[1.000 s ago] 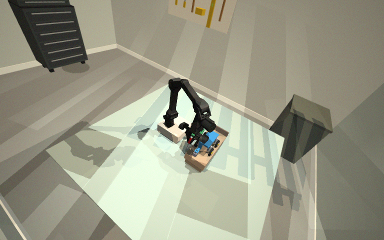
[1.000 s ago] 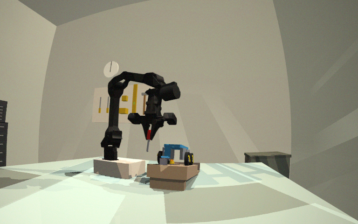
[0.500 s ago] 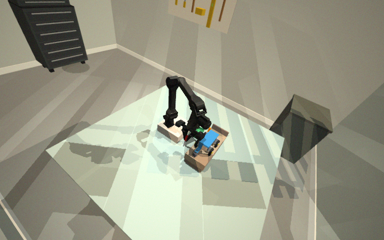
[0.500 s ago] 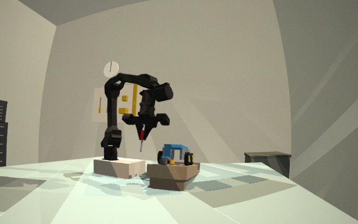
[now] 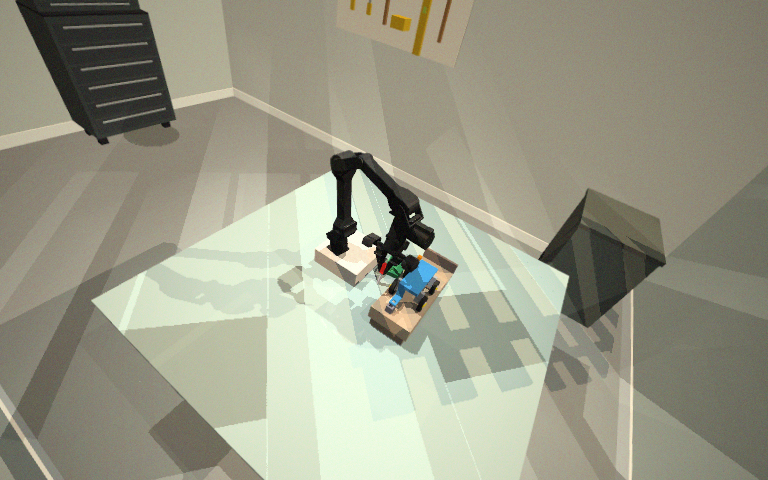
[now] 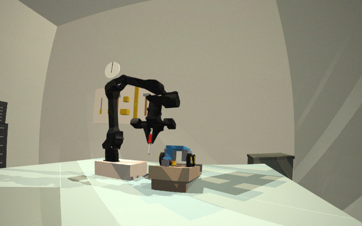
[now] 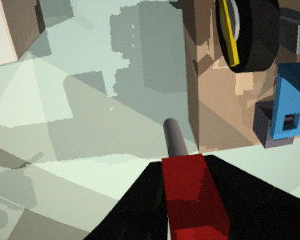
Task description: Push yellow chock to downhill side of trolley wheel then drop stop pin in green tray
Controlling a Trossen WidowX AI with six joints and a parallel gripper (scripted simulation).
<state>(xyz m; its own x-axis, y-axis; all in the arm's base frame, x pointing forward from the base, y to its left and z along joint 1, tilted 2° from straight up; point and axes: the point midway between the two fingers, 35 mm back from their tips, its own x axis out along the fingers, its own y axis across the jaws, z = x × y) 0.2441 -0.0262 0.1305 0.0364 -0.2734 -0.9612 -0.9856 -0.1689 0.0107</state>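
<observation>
The green tray is 200 mm to the left of my gripper tip, 180 mm below it and 70 mm behind it. The rest, counted from my gripper tip: blue trolley (100 mm to the left, 80 mm ahead, 60 mm below); tan ramp (120 mm below, 100 mm to the left, 80 mm ahead); red-headed stop pin (right at my gripper tip).
</observation>
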